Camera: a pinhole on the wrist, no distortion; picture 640 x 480 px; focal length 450.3 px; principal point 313.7 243.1 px. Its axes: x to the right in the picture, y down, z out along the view. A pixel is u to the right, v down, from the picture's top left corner.
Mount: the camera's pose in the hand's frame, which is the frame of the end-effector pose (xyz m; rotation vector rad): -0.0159 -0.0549 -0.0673 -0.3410 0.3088 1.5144
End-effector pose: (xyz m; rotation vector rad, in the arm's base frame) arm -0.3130 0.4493 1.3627 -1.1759 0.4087 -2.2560
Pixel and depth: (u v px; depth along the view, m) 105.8 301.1 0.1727
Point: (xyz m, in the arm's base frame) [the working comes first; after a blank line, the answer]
In the camera's frame: -0.0797 0.0222 0.1727

-0.2118 0.5197 1.4328
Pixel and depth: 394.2 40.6 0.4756
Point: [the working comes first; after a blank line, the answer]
In the camera's frame: 0.0850 -0.2139 0.4756

-0.0537 0.1610 1.5777
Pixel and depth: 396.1 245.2 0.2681
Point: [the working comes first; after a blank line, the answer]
In the camera's frame: 0.0491 0.0013 0.2681

-0.1413 0.3804 1.3910
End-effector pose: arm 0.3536 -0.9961 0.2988 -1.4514 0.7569 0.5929
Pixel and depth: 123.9 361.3 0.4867
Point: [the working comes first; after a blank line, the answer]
In the camera's frame: -0.2051 0.1278 0.4867

0.3286 -0.5296 0.4304
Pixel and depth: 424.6 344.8 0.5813
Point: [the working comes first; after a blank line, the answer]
In the camera's frame: 0.1432 0.1313 0.5813

0.0572 -0.5657 0.1953
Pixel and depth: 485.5 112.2 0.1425
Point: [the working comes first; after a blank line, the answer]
In the camera's frame: 0.0544 -0.0414 0.1425

0.3351 -0.9537 0.2447
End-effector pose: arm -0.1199 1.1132 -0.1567 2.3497 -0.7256 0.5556
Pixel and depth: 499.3 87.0 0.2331
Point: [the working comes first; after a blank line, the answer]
In the camera's frame: 0.0961 -0.0808 0.2331

-0.1248 0.9352 -0.1475
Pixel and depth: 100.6 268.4 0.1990
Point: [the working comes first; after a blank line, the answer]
In the camera's frame: -0.0942 0.0112 0.1990

-0.0768 1.0649 -0.3108
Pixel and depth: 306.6 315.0 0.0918
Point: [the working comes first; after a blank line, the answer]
In the camera's frame: -0.0014 0.0147 0.0918

-0.1292 1.1260 -0.1941
